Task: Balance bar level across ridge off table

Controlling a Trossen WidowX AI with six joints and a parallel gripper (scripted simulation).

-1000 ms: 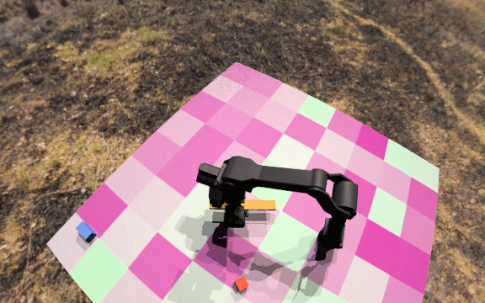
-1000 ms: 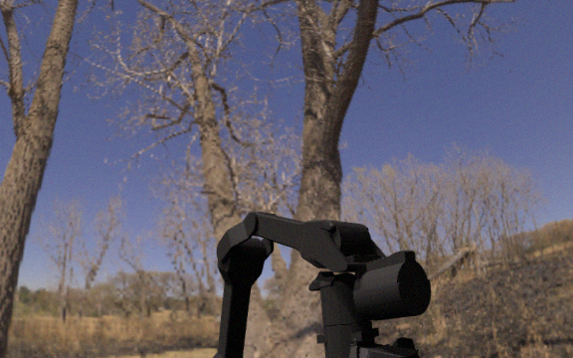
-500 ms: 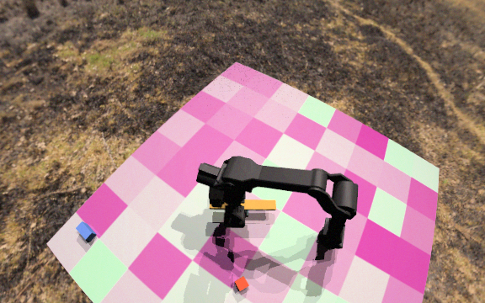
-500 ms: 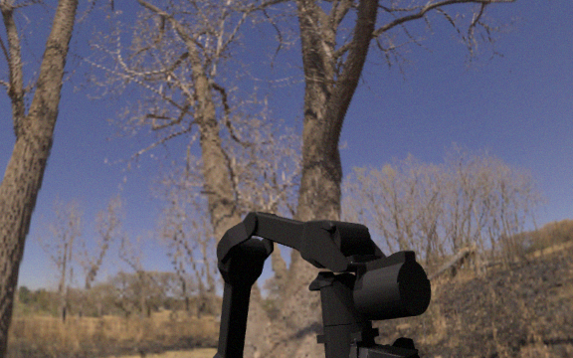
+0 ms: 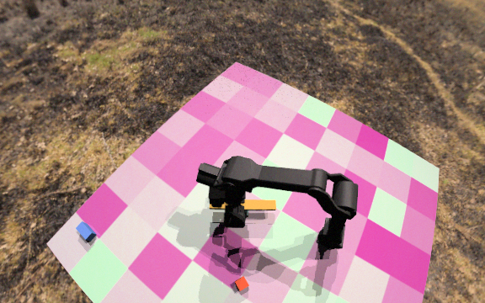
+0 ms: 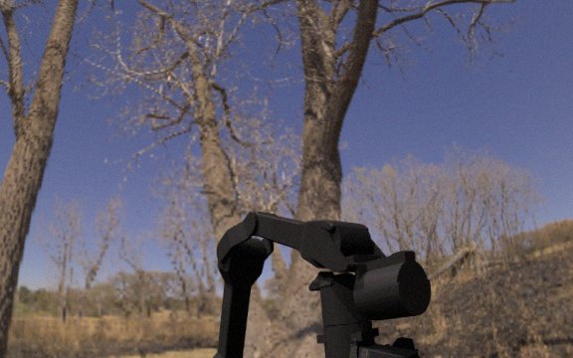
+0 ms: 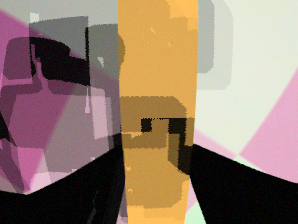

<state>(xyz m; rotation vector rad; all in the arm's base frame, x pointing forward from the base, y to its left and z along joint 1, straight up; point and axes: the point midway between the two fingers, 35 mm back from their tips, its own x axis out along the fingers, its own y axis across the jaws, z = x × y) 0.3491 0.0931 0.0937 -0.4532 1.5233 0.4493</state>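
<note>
The bar lies 20 mm to the right of my gripper tip and 20 mm behind it. Also, from my gripper tip: ridge (20 mm to the right, 20 mm behind, 10 mm below); then blue block (410 mm to the left, 390 mm ahead, 40 mm below); then small red block (200 mm to the left, 160 mm behind, 40 mm below).
</note>
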